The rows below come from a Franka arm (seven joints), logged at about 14 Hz.
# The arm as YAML. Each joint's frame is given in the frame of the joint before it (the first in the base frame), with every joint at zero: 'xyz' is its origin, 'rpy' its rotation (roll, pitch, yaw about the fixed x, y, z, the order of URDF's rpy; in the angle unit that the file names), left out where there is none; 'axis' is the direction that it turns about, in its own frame. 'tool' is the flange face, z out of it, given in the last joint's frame.
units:
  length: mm
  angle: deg
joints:
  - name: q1
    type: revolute
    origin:
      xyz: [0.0, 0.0, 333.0]
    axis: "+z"
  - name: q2
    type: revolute
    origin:
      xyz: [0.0, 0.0, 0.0]
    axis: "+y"
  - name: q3
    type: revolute
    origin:
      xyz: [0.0, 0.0, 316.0]
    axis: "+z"
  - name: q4
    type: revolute
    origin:
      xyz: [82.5, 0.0, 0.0]
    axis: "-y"
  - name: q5
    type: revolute
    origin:
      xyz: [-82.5, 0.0, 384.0]
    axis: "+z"
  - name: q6
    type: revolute
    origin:
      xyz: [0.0, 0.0, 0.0]
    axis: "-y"
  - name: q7
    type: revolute
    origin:
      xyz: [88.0, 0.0, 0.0]
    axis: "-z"
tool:
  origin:
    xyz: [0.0, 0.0, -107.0]
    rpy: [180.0, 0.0, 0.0]
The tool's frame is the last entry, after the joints.
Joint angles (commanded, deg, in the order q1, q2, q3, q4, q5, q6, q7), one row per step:
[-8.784 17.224 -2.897 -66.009 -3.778 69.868 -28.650]
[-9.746 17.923 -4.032 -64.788 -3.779 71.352 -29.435]
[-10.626 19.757 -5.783 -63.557 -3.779 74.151 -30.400]
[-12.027 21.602 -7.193 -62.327 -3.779 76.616 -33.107]
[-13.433 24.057 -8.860 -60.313 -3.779 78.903 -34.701]
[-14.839 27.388 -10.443 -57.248 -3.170 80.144 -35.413]
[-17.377 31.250 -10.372 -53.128 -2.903 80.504 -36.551]
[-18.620 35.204 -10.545 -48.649 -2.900 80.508 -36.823]
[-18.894 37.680 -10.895 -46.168 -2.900 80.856 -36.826]
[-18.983 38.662 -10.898 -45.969 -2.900 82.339 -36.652]
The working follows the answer.
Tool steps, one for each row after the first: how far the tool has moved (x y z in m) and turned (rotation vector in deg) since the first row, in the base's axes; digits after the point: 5 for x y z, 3 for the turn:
[0.00189 -0.02042 0.00371 -0.648 -1.862 -1.133]
[0.00987 -0.04671 -0.00281 -1.745 -3.798 -2.423]
[0.01505 -0.07562 -0.00989 -2.500 -5.265 -2.164]
[0.02027 -0.10689 -0.01776 -3.871 -6.629 -3.117]
[0.02651 -0.13576 -0.02920 -4.822 -7.314 -4.768]
[0.03200 -0.16418 -0.04167 -5.285 -7.626 -5.663]
[0.04092 -0.18039 -0.05374 -6.164 -7.803 -6.287]
[0.04832 -0.18688 -0.06368 -6.869 -7.911 -6.466]
[0.05400 -0.18991 -0.07213 -7.313 -8.499 -6.461]

Tool pose at each row, in the base's axes (x y z in m, rotation vector in deg; rounded; the steps above come from the unrounded poses):
[0.59159 -0.12542 0.61373 -176.564 -24.991 22.022]
[0.59348 -0.14584 0.61743 177.025 23.109 -19.273]
[0.60146 -0.17213 0.61092 176.402 20.769 -16.404]
[0.60664 -0.20104 0.60383 175.587 20.901 -14.237]
[0.61186 -0.23231 0.59596 174.513 19.025 -12.338]
[0.61810 -0.26118 0.58452 174.023 16.261 -11.429]
[0.62359 -0.28960 0.57206 173.791 14.786 -11.019]
[0.63252 -0.30581 0.55999 173.082 13.614 -10.877]
[0.63991 -0.31230 0.55005 172.433 13.157 -10.816]
[0.64559 -0.31533 0.54160 171.971 13.038 -9.998]

